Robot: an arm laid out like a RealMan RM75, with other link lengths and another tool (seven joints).
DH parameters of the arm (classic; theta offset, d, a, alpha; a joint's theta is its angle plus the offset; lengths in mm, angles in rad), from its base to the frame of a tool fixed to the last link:
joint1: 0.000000 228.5 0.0 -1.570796
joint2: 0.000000 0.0 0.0 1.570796
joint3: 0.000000 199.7 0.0 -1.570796
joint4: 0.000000 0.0 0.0 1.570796
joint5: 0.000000 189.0 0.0 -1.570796
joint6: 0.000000 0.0 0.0 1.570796
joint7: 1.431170 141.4 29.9 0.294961
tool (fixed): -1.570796 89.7 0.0 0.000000
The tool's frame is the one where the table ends.
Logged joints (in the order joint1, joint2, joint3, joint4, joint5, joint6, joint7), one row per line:
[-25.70, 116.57, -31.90, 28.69, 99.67, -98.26, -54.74]
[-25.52, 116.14, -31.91, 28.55, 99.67, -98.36, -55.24]
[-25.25, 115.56, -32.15, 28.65, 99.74, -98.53, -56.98]
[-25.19, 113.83, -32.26, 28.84, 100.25, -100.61, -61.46]
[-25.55, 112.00, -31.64, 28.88, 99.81, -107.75, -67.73]
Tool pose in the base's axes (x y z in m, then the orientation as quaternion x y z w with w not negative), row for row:
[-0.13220, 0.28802, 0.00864, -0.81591, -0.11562, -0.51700, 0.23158]
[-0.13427, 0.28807, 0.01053, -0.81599, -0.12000, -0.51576, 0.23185]
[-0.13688, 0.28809, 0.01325, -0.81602, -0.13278, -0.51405, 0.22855]
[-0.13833, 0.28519, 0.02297, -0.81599, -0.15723, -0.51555, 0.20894]
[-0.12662, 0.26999, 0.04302, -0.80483, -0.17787, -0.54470, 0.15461]
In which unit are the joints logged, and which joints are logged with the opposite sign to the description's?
The joints are logged in degrees. Opposite sign: joint2, joint3, joint6.
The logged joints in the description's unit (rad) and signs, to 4 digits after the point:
[-0.4485, -2.0345, 0.5568, 0.5007, 1.7396, 1.7150, -0.9554]
[-0.4454, -2.0270, 0.5569, 0.4983, 1.7396, 1.7167, -0.9641]
[-0.4407, -2.0169, 0.5611, 0.5000, 1.7408, 1.7197, -0.9945]
[-0.4396, -1.9867, 0.5630, 0.5034, 1.7497, 1.7560, -1.0727]
[-0.4459, -1.9548, 0.5522, 0.5041, 1.7420, 1.8806, -1.1821]

